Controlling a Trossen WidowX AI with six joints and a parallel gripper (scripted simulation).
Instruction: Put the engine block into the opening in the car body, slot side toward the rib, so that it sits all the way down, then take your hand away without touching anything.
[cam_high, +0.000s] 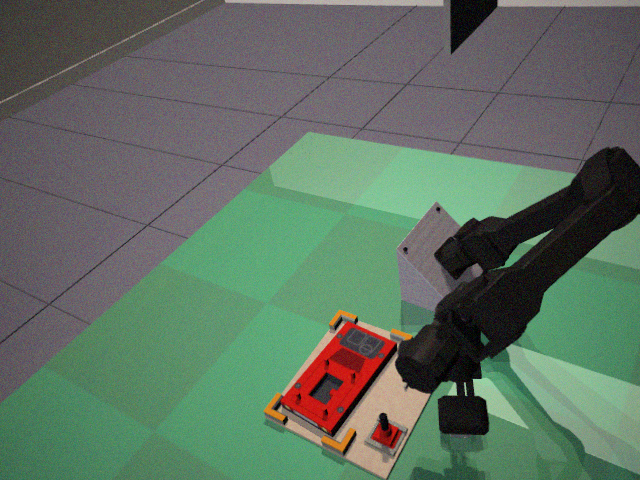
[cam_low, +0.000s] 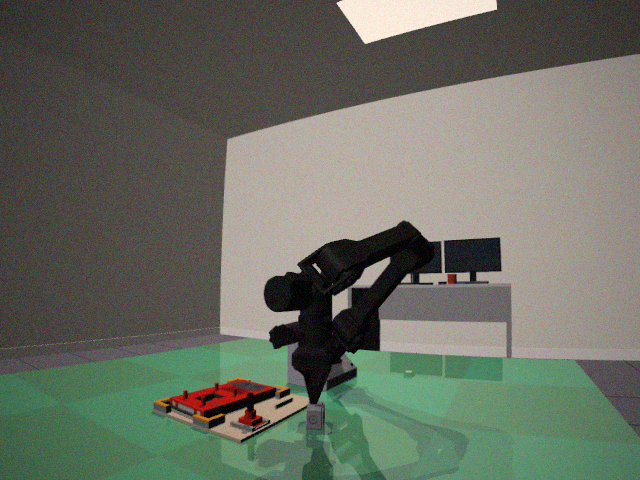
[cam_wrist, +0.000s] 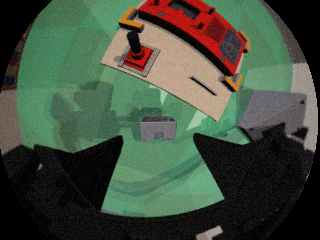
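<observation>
Right now my gripper tip is 3 cm above the grey engine block.
</observation>
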